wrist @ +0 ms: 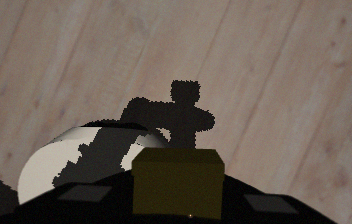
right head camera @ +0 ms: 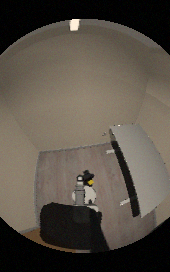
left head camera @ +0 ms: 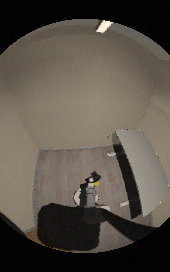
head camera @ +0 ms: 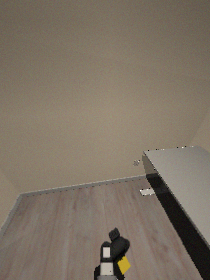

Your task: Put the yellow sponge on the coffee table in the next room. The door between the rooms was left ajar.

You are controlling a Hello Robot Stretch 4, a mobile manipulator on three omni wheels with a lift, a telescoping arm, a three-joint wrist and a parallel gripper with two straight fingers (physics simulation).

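Pixels of known places: gripper, fingertip midpoint: (wrist: 177, 185); robot's base, link origin: (right head camera: 84, 195) (left head camera: 85, 196).
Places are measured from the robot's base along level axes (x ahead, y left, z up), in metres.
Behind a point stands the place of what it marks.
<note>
The yellow sponge (head camera: 124, 265) @(x 0.213, y -0.107, z 0.540 m) (left head camera: 97, 184) @(x 0.198, y -0.123, z 0.539 m) (right head camera: 90, 182) @(x 0.206, y -0.105, z 0.539 m) (wrist: 177, 190) @(x 0.264, y -0.077, z 0.542 m) is a small block, seen in shade at the bottom middle of the wrist view. My gripper (wrist: 177, 185) @(x 0.260, y -0.079, z 0.519 m) is shut on it, with the dark fingers against its left and right sides. The sponge is up off the wooden floor (wrist: 280, 65) @(x 0.605, y -0.244, z -0.029 m), on which the arm and gripper cast a shadow. The door and a coffee table in another room do not show in these views.
A long table or bench (head camera: 182, 175) @(x 0.737, y -0.726, z 0.691 m) (left head camera: 142, 160) @(x 0.433, y -0.836, z 0.691 m) (right head camera: 137, 160) @(x 0.381, y -0.758, z 0.691 m) with a pale top, dark side and white feet stands at the right. Plain beige walls (head camera: 100, 100) @(x 1.137, y 0.038, z 1.295 m) rise ahead and at the left. My round white base (wrist: 42, 172) @(x 0.007, y 0.156, z 0.187 m) shows at the lower left of the wrist view.
</note>
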